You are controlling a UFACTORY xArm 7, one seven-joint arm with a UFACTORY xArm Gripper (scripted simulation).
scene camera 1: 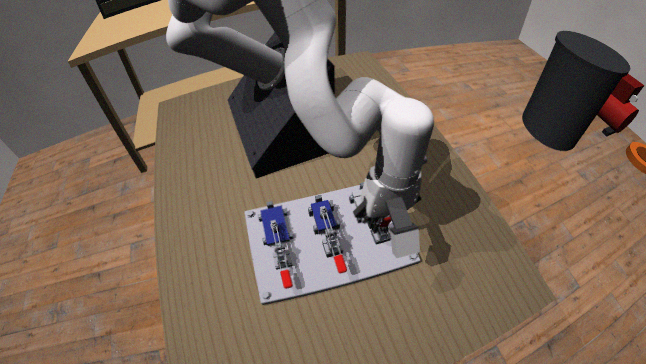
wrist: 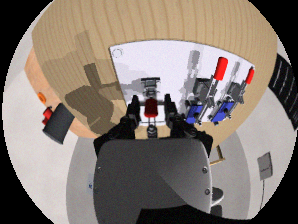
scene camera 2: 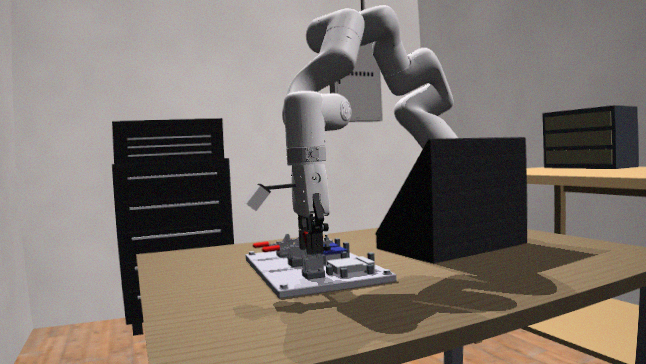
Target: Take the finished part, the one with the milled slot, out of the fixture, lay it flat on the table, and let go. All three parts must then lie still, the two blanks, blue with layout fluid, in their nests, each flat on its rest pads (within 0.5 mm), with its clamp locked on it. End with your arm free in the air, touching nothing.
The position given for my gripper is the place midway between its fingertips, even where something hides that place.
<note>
In view: my gripper [scene camera 2: 311,251].
My gripper shows as well in scene camera 1 [scene camera 1: 383,224] and in the wrist view [wrist: 151,101].
</note>
